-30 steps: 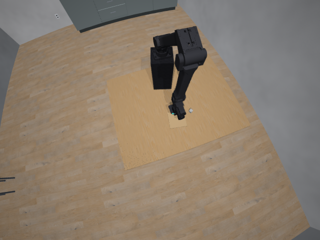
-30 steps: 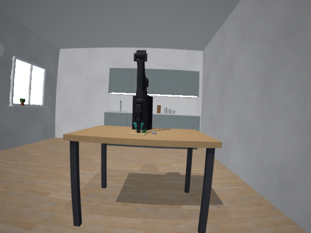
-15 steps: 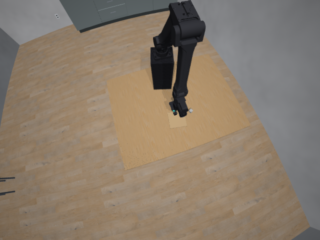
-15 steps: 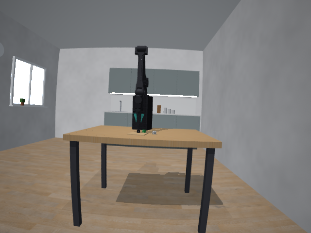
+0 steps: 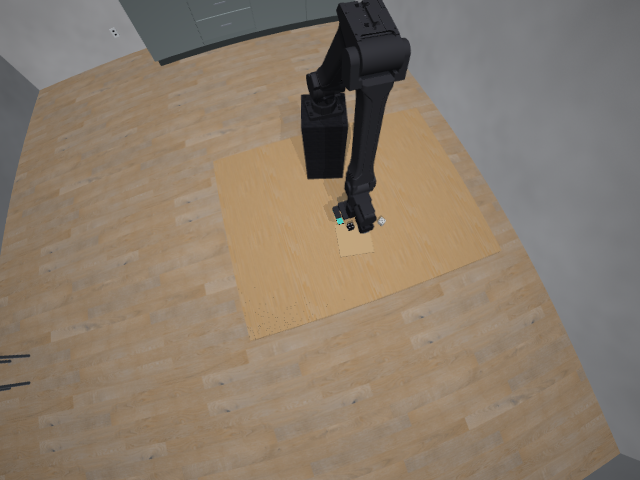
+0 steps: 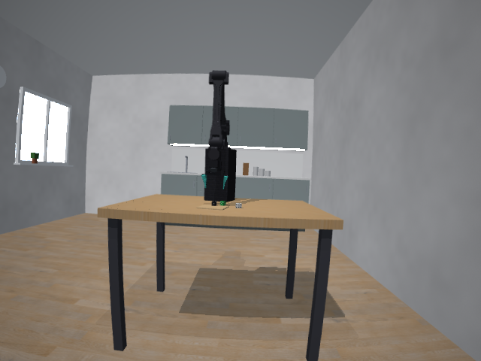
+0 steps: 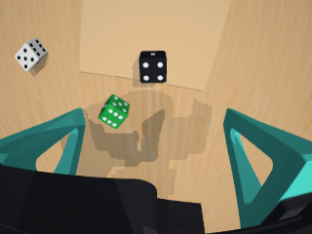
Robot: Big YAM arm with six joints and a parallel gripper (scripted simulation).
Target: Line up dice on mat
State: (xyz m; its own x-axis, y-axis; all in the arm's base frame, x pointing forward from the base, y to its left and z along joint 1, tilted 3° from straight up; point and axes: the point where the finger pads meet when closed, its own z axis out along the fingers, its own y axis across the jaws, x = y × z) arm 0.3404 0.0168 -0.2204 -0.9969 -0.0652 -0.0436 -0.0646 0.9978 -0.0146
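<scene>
The white die is 10 mm ahead of my hand, 140 mm to the left of it and 90 mm below it. The rest, counted from my hand: mat 50 mm ahead, 100 mm below; then green die 60 mm behind, 40 mm to the left, 90 mm below; then black die 90 mm below.
</scene>
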